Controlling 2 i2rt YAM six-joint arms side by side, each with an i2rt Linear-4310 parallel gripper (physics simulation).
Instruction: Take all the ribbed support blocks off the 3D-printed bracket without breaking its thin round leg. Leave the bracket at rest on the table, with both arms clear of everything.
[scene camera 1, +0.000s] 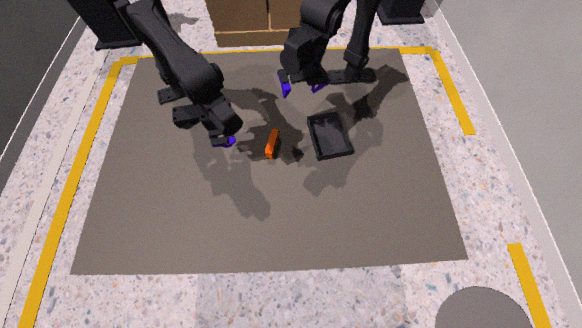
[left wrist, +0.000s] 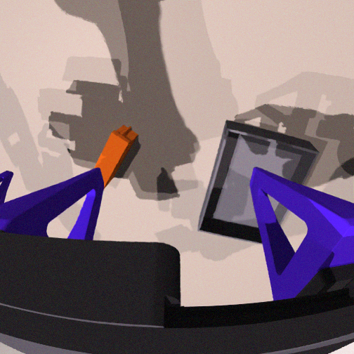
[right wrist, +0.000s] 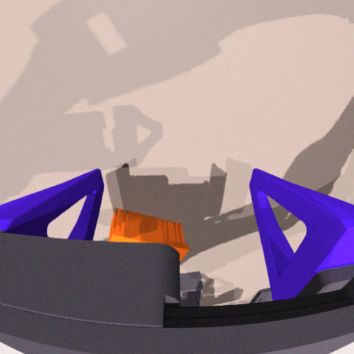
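Note:
The orange bracket (scene camera 1: 272, 144) (left wrist: 115, 154) (right wrist: 147, 232) rests on the grey-brown mat (scene camera 1: 250, 240) near its middle, to the left of the tray. A row of upright ribs shows along its side in the right wrist view. Bracket and support blocks are the same orange and cannot be told apart, and the thin round leg cannot be made out. My left gripper (scene camera 1: 301, 91) (left wrist: 176, 175) is open and empty, above the mat behind the bracket. My right gripper (scene camera 1: 224, 142) (right wrist: 176, 176) is open and empty, to the left of the bracket and apart from it.
A shallow black tray (scene camera 1: 335, 155) (left wrist: 215, 175) lies to the right of the bracket. A brown box (scene camera 1: 242, 39) stands behind the mat. Yellow tape (scene camera 1: 75, 185) runs outside the mat's left edge. A grey disc (scene camera 1: 482, 310) shows at the bottom right. Arm shadows cross the mat.

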